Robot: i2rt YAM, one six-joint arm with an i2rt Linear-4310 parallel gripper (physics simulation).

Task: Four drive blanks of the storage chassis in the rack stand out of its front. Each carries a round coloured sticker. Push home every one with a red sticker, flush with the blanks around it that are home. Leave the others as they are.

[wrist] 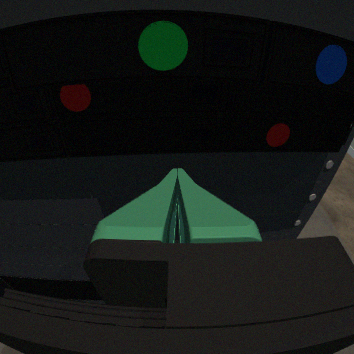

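The storage chassis (210, 110) is a very dark band across the upper part of the wrist view. A green sticker (163, 45) is at the top centre and a blue sticker (331, 64) at the upper right. One red sticker (75, 98) is left of centre, its top edge cut off flat. Another red sticker (278, 135) is at the lower right of the band. The blanks' outlines are too dark to tell how far each stands out. My gripper (176, 176) is shut and empty, its green fingertips together below the band, between the two red stickers across the view.
A dark panel (135, 175) of the rack lies below the chassis. The rack's side rail with round screws (312, 197) runs down the right side. Brown floor (340, 200) shows beyond it at the right edge. A dark ledge (45, 215) shows at the lower left.
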